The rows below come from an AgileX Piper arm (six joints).
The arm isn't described. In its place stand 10 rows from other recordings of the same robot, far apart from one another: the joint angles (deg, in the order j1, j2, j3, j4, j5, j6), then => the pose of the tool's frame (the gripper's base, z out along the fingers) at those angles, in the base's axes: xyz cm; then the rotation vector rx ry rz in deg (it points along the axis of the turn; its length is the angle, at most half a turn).
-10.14, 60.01, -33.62, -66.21, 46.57, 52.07 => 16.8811 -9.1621 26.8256 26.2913 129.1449 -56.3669
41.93, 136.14, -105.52, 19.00, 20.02, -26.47 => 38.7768 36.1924 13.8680 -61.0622 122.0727 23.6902
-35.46, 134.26, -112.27, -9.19, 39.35, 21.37 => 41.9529 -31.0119 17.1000 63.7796 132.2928 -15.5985
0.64, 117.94, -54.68, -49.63, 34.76, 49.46 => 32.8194 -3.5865 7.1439 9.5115 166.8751 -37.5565
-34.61, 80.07, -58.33, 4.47, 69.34, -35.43 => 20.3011 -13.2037 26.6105 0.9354 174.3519 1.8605
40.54, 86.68, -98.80, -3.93, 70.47, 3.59 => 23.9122 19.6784 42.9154 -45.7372 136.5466 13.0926
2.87, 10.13, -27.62, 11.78, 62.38, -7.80 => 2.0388 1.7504 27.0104 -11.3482 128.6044 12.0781
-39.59, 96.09, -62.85, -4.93, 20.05, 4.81 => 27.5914 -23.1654 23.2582 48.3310 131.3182 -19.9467
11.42, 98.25, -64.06, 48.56, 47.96, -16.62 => 32.2984 11.6930 22.5053 2.1611 157.1203 55.2277
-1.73, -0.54, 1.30, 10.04, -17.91, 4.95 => 4.9835 -0.6386 23.3278 12.3104 67.1135 9.4111
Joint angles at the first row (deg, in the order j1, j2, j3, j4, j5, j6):
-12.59 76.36 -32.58 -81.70 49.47 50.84
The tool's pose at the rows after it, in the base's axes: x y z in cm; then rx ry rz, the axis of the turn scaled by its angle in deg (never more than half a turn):
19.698 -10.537 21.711 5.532 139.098 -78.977
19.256 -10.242 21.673 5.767 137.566 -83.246
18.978 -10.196 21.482 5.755 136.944 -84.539
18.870 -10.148 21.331 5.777 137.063 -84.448
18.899 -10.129 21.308 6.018 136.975 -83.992
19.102 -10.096 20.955 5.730 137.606 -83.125
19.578 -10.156 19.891 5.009 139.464 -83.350
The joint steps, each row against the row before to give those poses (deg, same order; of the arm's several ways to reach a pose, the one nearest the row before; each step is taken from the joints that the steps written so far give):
3.21 0.00 1.92 -1.42 3.21 2.69
1.67 -0.05 1.27 -1.65 3.94 1.98
0.29 -0.02 0.95 -1.07 0.96 1.27
0.10 0.00 0.39 -0.06 0.00 0.40
0.00 0.00 0.00 0.00 -0.26 0.34
0.00 0.83 0.00 0.00 -0.69 0.57
0.00 3.08 0.00 -0.42 -0.05 1.53

